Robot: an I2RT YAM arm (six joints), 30 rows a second.
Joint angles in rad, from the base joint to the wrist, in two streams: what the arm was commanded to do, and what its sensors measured. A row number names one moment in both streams.
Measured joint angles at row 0: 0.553, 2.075, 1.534, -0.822, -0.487, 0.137
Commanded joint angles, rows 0 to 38: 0.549, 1.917, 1.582, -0.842, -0.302, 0.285; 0.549, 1.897, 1.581, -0.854, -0.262, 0.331; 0.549, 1.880, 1.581, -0.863, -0.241, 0.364; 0.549, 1.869, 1.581, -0.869, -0.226, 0.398; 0.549, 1.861, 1.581, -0.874, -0.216, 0.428; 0.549, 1.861, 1.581, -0.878, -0.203, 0.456; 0.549, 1.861, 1.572, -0.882, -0.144, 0.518; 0.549, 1.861, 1.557, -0.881, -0.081, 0.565; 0.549, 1.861, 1.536, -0.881, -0.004, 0.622; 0.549, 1.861, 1.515, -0.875, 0.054, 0.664; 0.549, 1.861, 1.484, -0.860, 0.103, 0.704; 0.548, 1.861, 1.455, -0.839, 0.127, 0.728; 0.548, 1.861, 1.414, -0.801, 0.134, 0.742; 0.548, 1.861, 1.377, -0.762, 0.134, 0.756; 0.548, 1.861, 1.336, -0.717, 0.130, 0.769; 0.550, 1.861, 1.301, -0.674, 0.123, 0.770; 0.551, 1.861, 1.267, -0.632, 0.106, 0.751; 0.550, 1.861, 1.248, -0.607, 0.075, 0.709; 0.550, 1.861, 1.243, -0.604, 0.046, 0.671; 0.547, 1.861, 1.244, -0.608, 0.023, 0.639; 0.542, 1.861, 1.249, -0.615, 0.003, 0.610; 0.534, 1.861, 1.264, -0.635, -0.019, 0.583; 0.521, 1.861, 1.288, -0.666, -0.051, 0.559; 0.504, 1.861, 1.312, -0.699, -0.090, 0.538; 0.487, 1.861, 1.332, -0.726, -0.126, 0.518; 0.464, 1.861, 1.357, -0.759, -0.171, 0.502; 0.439, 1.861, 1.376, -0.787, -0.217, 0.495; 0.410, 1.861, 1.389, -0.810, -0.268, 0.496; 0.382, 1.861, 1.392, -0.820, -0.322, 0.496; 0.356, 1.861, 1.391, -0.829, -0.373, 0.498; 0.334, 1.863, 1.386, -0.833, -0.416, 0.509; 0.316, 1.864, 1.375, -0.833, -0.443, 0.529; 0.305, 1.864, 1.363, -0.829, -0.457, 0.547; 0.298, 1.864, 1.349, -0.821, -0.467, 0.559; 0.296, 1.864, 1.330, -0.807, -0.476, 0.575; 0.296, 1.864, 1.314, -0.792, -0.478, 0.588; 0.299, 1.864, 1.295, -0.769, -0.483, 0.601; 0.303, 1.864, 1.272, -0.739, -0.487, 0.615; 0.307, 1.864, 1.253, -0.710, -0.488, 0.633
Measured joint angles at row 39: 0.285, 1.873, 1.307, -0.749, -0.418, 0.575
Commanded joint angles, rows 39 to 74: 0.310, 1.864, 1.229, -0.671, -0.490, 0.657; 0.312, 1.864, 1.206, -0.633, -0.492, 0.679; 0.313, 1.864, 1.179, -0.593, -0.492, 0.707; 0.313, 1.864, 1.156, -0.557, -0.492, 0.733; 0.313, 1.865, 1.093, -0.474, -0.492, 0.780; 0.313, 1.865, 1.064, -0.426, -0.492, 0.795; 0.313, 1.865, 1.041, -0.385, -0.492, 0.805; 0.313, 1.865, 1.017, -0.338, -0.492, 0.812; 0.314, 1.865, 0.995, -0.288, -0.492, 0.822; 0.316, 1.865, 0.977, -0.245, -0.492, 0.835; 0.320, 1.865, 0.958, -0.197, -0.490, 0.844; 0.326, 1.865, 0.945, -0.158, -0.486, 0.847; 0.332, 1.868, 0.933, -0.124, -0.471, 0.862; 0.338, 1.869, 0.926, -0.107, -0.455, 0.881; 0.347, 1.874, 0.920, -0.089, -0.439, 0.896; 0.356, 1.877, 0.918, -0.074, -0.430, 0.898; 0.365, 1.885, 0.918, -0.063, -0.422, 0.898; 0.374, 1.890, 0.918, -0.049, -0.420, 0.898; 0.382, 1.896, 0.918, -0.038, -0.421, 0.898; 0.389, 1.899, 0.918, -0.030, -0.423, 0.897; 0.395, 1.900, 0.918, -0.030, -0.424, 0.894; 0.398, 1.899, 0.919, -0.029, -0.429, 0.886; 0.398, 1.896, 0.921, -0.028, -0.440, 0.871; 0.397, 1.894, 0.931, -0.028, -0.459, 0.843; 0.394, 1.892, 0.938, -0.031, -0.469, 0.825; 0.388, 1.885, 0.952, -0.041, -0.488, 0.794; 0.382, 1.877, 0.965, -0.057, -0.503, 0.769; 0.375, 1.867, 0.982, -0.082, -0.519, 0.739; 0.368, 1.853, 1.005, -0.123, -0.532, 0.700; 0.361, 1.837, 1.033, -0.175, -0.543, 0.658; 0.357, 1.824, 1.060, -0.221, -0.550, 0.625; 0.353, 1.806, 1.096, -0.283, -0.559, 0.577; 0.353, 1.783, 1.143, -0.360, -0.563, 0.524; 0.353, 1.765, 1.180, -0.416, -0.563, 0.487; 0.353, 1.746, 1.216, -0.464, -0.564, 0.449; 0.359, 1.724, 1.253, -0.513, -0.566, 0.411
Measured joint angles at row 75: 0.356, 1.837, 1.129, -0.466, -0.529, 0.595
